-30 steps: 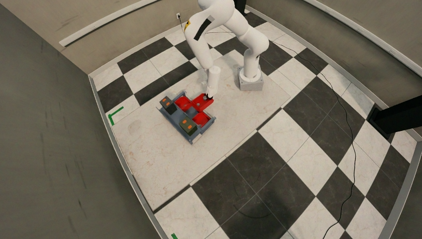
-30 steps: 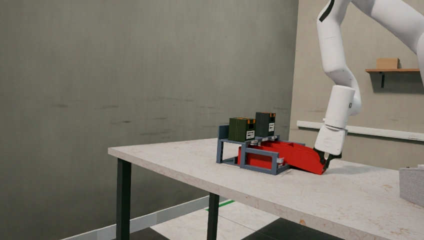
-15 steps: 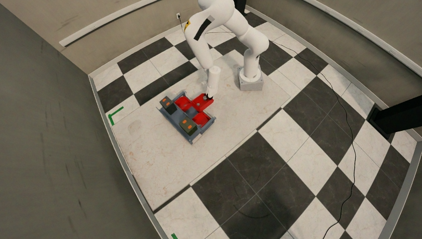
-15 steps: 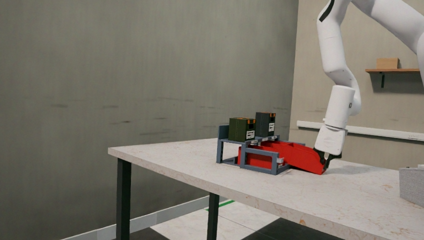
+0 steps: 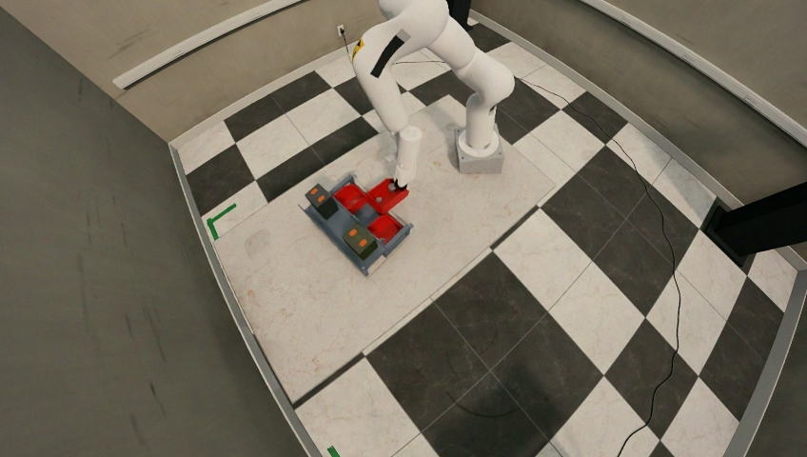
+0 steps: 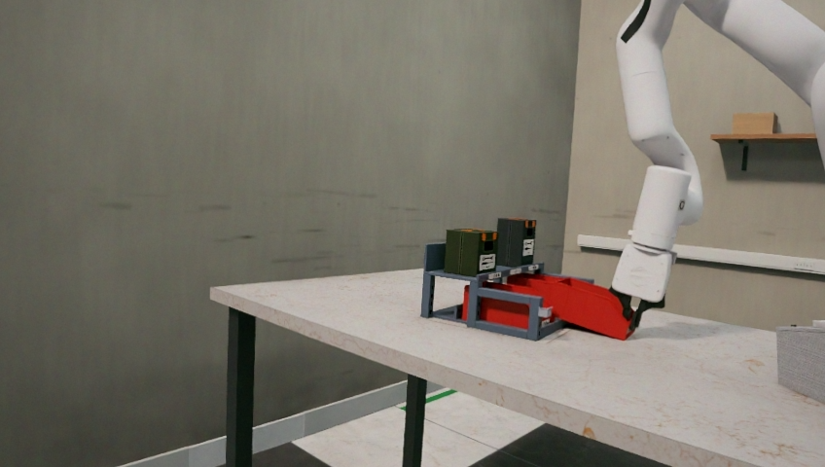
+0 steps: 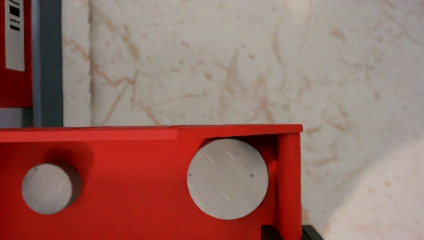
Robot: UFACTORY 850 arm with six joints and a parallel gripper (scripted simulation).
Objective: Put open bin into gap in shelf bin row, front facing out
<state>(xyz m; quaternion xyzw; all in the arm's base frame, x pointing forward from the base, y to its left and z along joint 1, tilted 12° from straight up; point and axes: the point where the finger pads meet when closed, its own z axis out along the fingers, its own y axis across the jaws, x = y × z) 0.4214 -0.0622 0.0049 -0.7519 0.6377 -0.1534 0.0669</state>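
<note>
The large grey disc lies 4 cm ahead of my hand, 3 cm to the right of it and 2 cm below it. The rest, counted from my hand: red open bin 8 cm ahead, 1 cm above; grey-blue shelf 26 cm ahead, 3 cm above, 2 cm to the left; dark grey box 34 cm ahead, 12 cm above, 8 cm to the right.
</note>
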